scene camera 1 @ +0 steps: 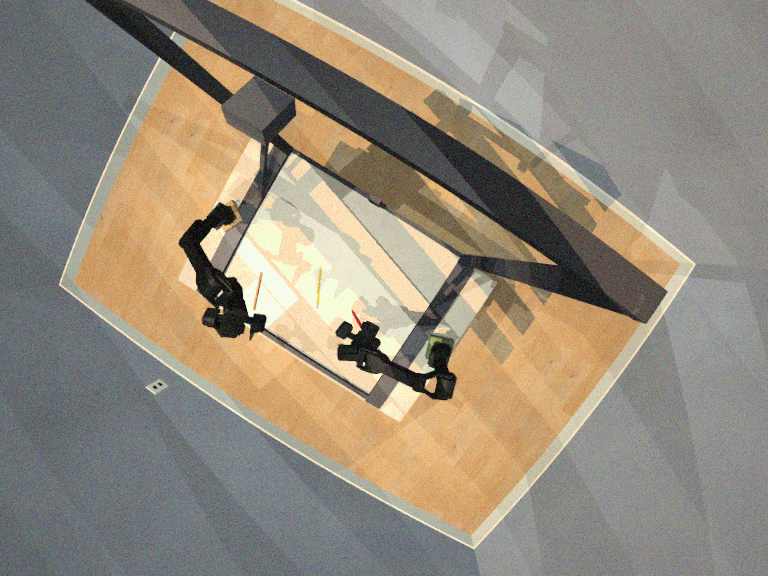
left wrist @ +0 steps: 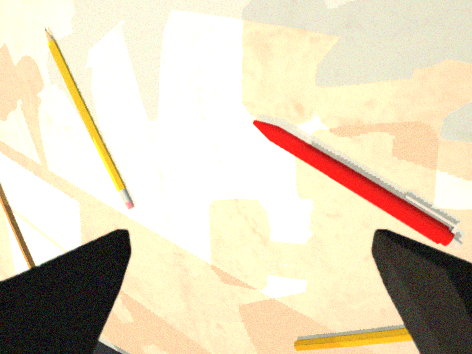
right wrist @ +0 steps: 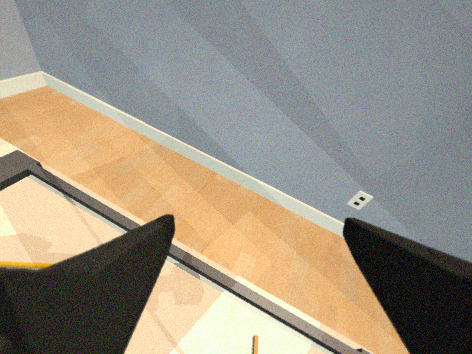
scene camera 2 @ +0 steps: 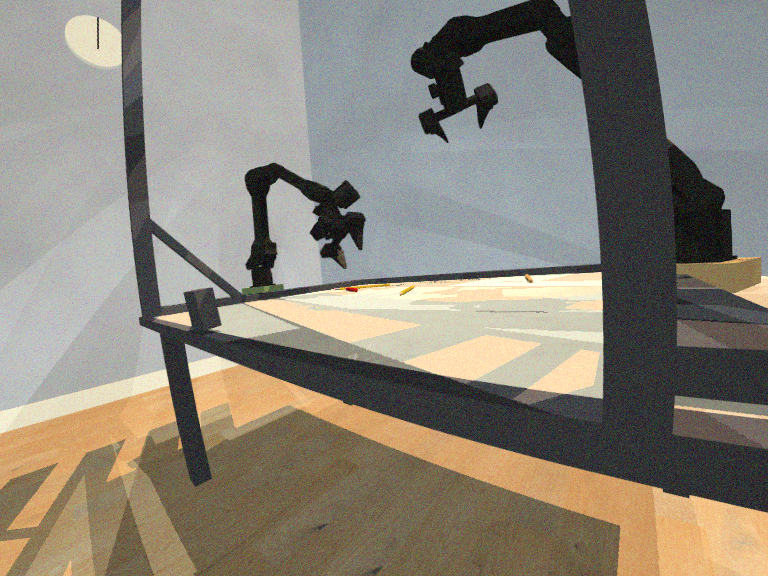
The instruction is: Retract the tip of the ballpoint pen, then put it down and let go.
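Pixels of known places: left gripper, between the fingertips: point(scene camera 1: 352, 326) point(left wrist: 252, 241) point(scene camera 2: 352, 259); right gripper, between the fingertips: point(scene camera 1: 236, 338) point(right wrist: 258, 224) point(scene camera 2: 463, 135); left arm's base, origin of its link: point(scene camera 1: 440, 350) point(scene camera 2: 262, 286); right arm's base, origin of its link: point(scene camera 1: 227, 215) point(scene camera 2: 698, 261).
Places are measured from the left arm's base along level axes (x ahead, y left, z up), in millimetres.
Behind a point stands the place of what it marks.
Note:
The red ballpoint pen point(scene camera 1: 356, 318) {x 373, y -53, z -29 mm} point(scene camera 2: 351, 289) {x 365, y -49, z -32 mm} point(left wrist: 350, 180) {x 355, y -31, z -28 mm} lies flat on the table. In the left wrist view its pointed red end is toward the upper left and its grey clip end at the lower right, near the right-hand finger. Whether its writing tip is out is too small to tell. My left gripper point(scene camera 1: 357, 330) {x 373, y -37, z 53 mm} point(scene camera 2: 352, 257) {x 373, y -37, z 53 mm} point(left wrist: 252, 241) {x 373, y -37, z 53 mm} is open and empty above the table near the pen. My right gripper point(scene camera 1: 234, 323) {x 711, y 4, z 352 mm} point(scene camera 2: 464, 134) {x 711, y 4, z 352 mm} point(right wrist: 258, 224) {x 711, y 4, z 352 mm} is open and empty, high up, away from the pen.
A yellow pencil point(scene camera 1: 319, 288) {x 554, y -146, z -33 mm} point(scene camera 2: 406, 290) {x 563, y -182, z -34 mm} point(left wrist: 87, 117) {x 555, y -149, z -33 mm} and an orange-brown one point(scene camera 1: 258, 291) {x 823, y -76, z -34 mm} point(scene camera 2: 528, 278) {x 826, y -99, z -33 mm} point(right wrist: 255, 345) {x 832, y -3, z -31 mm} lie on the table. Another yellow pencil point(left wrist: 355, 339) {x 388, y 75, z -32 mm} lies below the pen in the left wrist view. A dark post point(scene camera 2: 632, 248) {x 783, y -711, z 20 mm} and frame edges border the table.

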